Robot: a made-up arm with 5 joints. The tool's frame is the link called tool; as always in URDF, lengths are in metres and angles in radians. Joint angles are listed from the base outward.
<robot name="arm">
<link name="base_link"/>
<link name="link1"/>
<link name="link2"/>
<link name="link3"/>
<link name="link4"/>
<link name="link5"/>
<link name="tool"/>
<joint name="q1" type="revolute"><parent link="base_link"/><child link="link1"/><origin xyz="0.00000 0.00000 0.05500" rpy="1.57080 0.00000 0.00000"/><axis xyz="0 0 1"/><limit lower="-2.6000" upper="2.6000"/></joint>
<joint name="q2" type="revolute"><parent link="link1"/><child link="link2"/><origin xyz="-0.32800 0.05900 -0.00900" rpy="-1.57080 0.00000 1.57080"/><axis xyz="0 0 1"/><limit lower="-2.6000" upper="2.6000"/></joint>
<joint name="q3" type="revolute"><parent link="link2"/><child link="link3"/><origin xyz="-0.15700 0.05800 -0.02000" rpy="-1.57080 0.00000 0.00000"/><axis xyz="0 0 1"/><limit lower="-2.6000" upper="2.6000"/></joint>
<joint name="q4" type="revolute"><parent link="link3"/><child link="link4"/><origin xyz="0.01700 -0.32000 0.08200" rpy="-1.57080 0.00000 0.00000"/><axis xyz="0 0 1"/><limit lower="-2.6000" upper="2.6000"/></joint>
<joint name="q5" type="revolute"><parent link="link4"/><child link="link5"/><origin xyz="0.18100 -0.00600 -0.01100" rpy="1.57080 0.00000 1.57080"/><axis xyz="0 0 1"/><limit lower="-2.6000" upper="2.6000"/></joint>
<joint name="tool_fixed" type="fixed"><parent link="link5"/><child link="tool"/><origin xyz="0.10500 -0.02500 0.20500" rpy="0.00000 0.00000 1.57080"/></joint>
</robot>
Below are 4 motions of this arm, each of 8 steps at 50 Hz.
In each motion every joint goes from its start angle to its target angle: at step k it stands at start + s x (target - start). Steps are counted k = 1, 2, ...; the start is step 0. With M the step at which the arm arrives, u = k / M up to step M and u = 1 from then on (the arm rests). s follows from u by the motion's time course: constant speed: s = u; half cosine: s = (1 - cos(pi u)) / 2; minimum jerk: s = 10 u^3 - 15 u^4 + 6 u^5.
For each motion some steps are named. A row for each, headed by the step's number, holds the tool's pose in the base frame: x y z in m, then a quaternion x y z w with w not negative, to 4 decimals.
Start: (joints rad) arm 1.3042 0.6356 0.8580 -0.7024 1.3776
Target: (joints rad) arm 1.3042 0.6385 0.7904 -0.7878 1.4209
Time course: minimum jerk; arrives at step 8
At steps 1, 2, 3, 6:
1: -0.0905 0.4409 -0.1340 -0.4183 0.2115 0.2649 0.8427
2: -0.0892 0.4426 -0.1382 -0.4216 0.2135 0.2640 0.8408
3: -0.0866 0.4457 -0.1464 -0.4281 0.2175 0.2622 0.8371
6: -0.0765 0.4559 -0.1762 -0.4506 0.2321 0.2547 0.8235

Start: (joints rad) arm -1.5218 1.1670 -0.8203 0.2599 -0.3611
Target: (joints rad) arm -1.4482 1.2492 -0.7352 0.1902 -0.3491
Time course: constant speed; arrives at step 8
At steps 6, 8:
6: -0.0598 -0.1402 0.9046 -0.2309 0.3003 0.3389 0.8612
8: -0.0740 -0.1258 0.9049 -0.2507 0.2920 0.3464 0.8555

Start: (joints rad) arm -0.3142 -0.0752 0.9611 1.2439 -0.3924
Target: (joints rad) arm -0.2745 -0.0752 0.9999 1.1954 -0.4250
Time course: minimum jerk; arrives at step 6
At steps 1, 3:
1: -0.3823 -0.2572 0.4341 0.3907 0.5783 -0.4535 0.5543
3: -0.3732 -0.2564 0.4321 0.3784 0.5837 -0.4528 0.5577

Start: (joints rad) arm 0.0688 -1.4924 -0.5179 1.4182 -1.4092
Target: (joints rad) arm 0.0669 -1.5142 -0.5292 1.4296 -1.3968
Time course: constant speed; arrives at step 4
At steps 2, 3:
2: -0.7159 0.2936 -0.1948 0.9025 0.4196 -0.0440 0.0866
3: -0.7150 0.2974 -0.1932 0.9040 0.4173 -0.0417 0.0832

